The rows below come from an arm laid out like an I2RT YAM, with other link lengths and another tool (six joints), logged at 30 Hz.
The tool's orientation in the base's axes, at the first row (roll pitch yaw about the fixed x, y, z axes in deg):
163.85, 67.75, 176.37
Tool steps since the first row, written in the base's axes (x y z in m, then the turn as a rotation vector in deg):
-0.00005, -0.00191, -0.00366, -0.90, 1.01, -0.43
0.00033, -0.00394, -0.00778, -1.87, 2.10, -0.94
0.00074, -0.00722, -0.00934, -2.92, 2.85, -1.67
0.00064, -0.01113, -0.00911, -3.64, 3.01, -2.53
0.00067, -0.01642, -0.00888, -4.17, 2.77, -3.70
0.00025, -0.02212, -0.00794, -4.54, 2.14, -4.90
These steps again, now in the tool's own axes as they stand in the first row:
0.00336, -0.00224, 0.00086, 0.76, 1.12, -0.43
0.00698, -0.00473, 0.00226, 1.63, 2.32, -0.89
0.00819, -0.00817, 0.00247, 2.72, 3.18, -1.40
0.00792, -0.01194, 0.00143, 3.79, 3.38, -1.71
0.00757, -0.01707, 0.00020, 5.07, 3.13, -1.81
0.00672, -0.02245, -0.00178, 6.30, 2.46, -1.85

